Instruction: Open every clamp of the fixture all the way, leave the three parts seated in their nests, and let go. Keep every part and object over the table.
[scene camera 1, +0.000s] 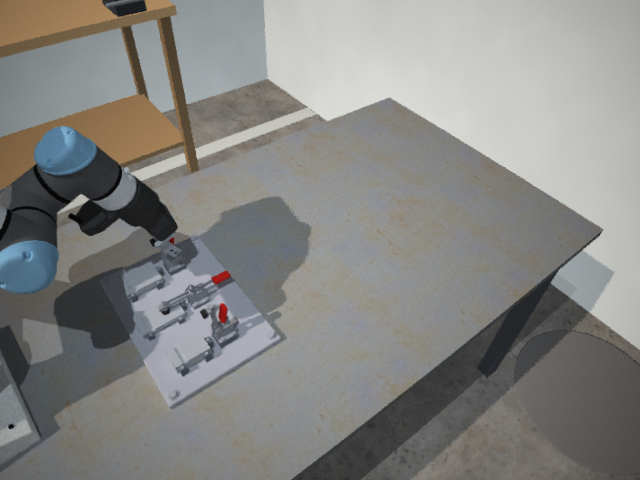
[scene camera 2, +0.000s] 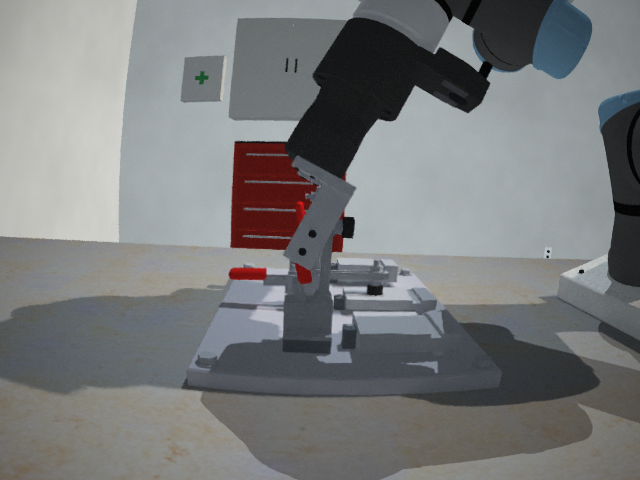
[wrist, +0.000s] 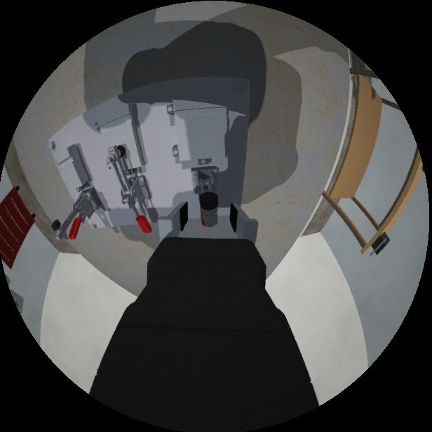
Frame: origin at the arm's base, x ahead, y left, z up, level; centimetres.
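Seen in the pictures: gripper, between the fingertips: (scene camera 1: 171, 243) (scene camera 2: 299, 259).
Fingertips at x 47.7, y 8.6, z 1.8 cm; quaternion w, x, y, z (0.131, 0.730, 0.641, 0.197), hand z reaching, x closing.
Offsets run from my fingertips to a thing's middle. "*": to the spot under its first point.
The fixture plate (scene camera 1: 227, 359) (scene camera 2: 242, 322) (wrist: 165, 187) lies on the table with three clamps. The middle clamp's red handle @[* dx +4.4, dy -11.8, dz -3.3 cm] (scene camera 1: 221, 277) (scene camera 2: 248, 273) (wrist: 143, 224) lies flat outward; its black pad (scene camera 1: 165, 310) (scene camera 2: 374, 289) is over the middle part (wrist: 120, 134). One end clamp has its black pad (scene camera 1: 204, 313) (wrist: 56, 224) raised, handle @[* dx -1.4, dy -22.7, dz +1.6 cm] (scene camera 1: 222, 312) (wrist: 75, 228) upright. The other end clamp's arm is up, its black pad (scene camera 2: 347, 227) (wrist: 208, 201) showing between my fingers. My gripper (scene camera 1: 172, 251) (scene camera 2: 299, 253) (wrist: 208, 211) is open around it, gripping nothing. The end parts @[* dx -7.9, dy -1.0, dz -4.9 cm] (scene camera 1: 144, 279) @[* dx -8.8, dy -22.4, dz -4.4 cm] (scene camera 1: 191, 351) sit in their nests.
The robot's pale base block (scene camera 1: 15, 413) (scene camera 2: 584, 284) stands on the table beyond the nest side of the plate. A wooden shelf unit (scene camera 1: 175, 87) (wrist: 367, 145) stands past the table edge. A red drawer cabinet (scene camera 2: 263, 196) (wrist: 15, 225) stands in the background.
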